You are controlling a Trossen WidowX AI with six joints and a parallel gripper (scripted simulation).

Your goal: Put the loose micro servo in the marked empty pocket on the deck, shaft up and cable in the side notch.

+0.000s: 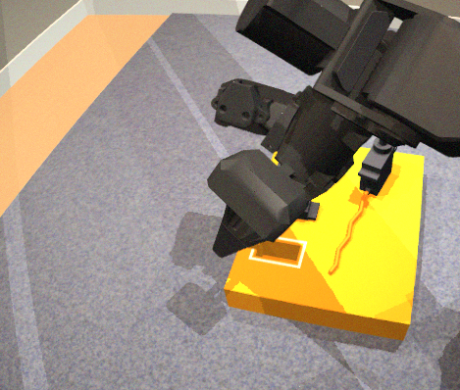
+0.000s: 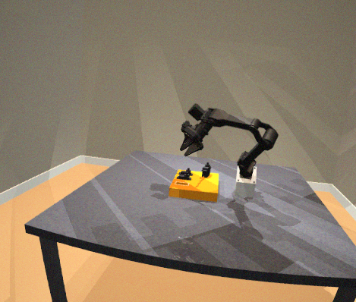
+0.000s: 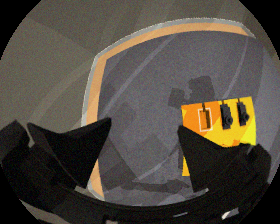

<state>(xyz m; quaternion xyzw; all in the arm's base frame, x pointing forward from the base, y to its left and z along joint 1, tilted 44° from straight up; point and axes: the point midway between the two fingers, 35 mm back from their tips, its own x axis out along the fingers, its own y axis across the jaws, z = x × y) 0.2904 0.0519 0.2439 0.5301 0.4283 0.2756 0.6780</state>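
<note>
Now: the deck 8 cm behind my gripper tip, 21 cm to the right of it and 22 cm below it.
</note>
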